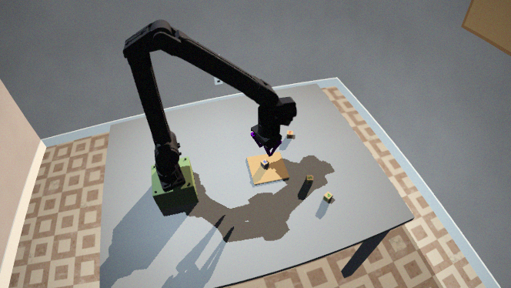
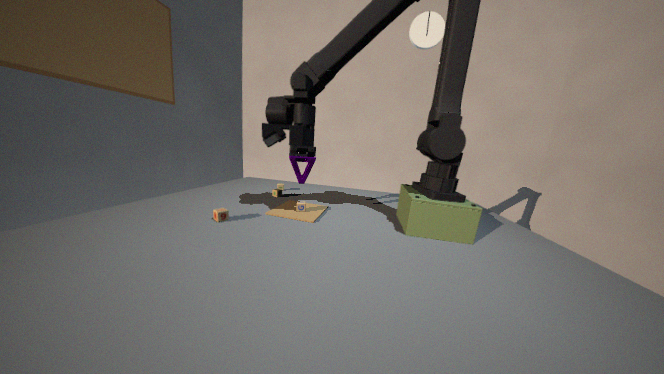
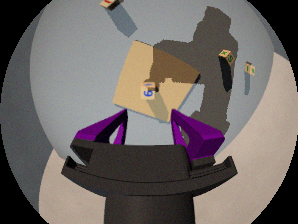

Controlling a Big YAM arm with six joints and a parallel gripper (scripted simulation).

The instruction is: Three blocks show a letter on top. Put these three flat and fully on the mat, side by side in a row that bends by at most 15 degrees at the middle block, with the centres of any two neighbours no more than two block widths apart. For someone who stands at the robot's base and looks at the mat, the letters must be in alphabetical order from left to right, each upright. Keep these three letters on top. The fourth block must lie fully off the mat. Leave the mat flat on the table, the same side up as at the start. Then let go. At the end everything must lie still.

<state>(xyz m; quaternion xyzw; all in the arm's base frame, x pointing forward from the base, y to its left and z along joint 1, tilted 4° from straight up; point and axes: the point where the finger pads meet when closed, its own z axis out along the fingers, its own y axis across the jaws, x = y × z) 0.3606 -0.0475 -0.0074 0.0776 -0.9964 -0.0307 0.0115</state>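
The tan mat lies 10 mm to the right of my hand and 100 mm below it. The rest, counted from my hand: block (130 mm ahead, 250 mm to the right, 90 mm below).
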